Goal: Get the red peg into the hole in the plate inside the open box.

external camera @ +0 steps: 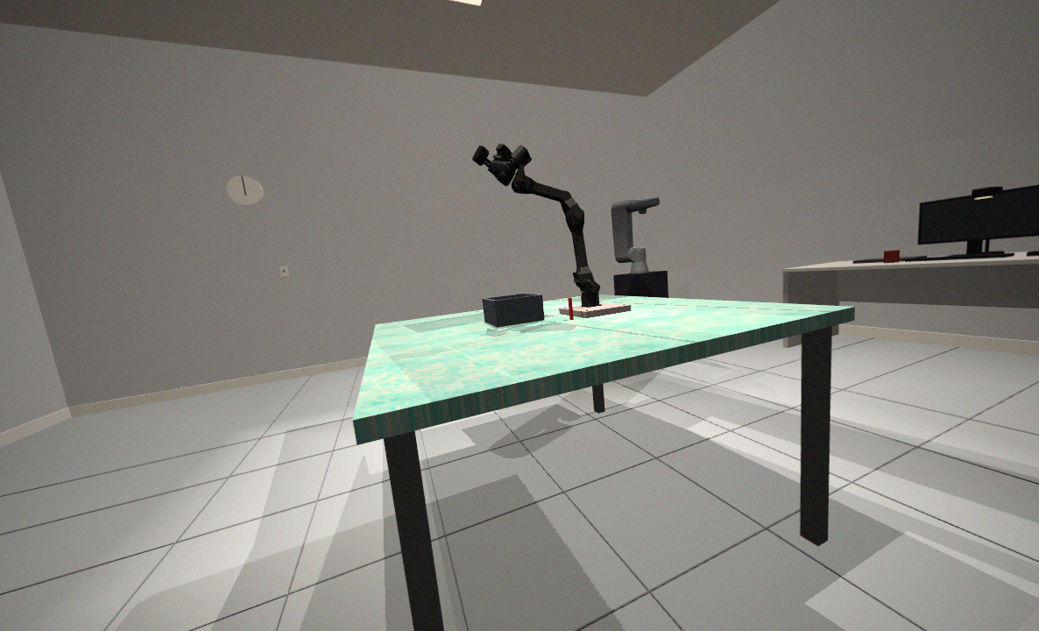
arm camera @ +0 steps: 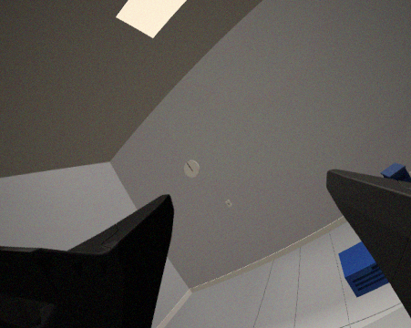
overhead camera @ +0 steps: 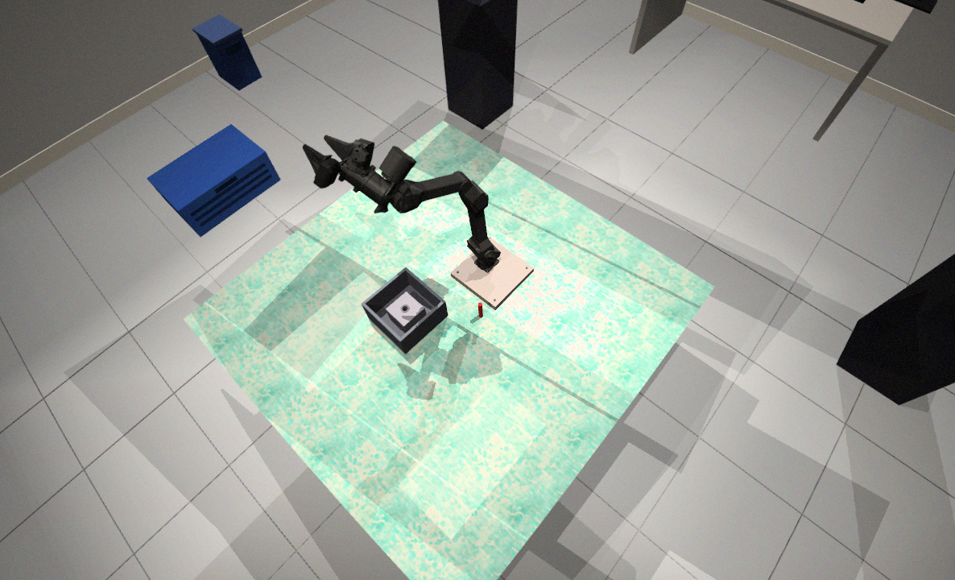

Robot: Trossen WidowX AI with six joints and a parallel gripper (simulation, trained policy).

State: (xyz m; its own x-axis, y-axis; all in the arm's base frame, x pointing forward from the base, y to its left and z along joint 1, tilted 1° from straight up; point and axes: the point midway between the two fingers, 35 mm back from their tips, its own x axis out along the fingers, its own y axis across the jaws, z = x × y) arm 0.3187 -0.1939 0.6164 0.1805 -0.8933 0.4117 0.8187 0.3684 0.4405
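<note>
Now: gripper tip 61 cm above the red peg, 35 cm to the right of it and 16 cm past it. The rest, counted from my gripper tip: plate (61 cm below, 17 cm to the left); dark grey box (63 cm below, 17 cm to the left).
</note>
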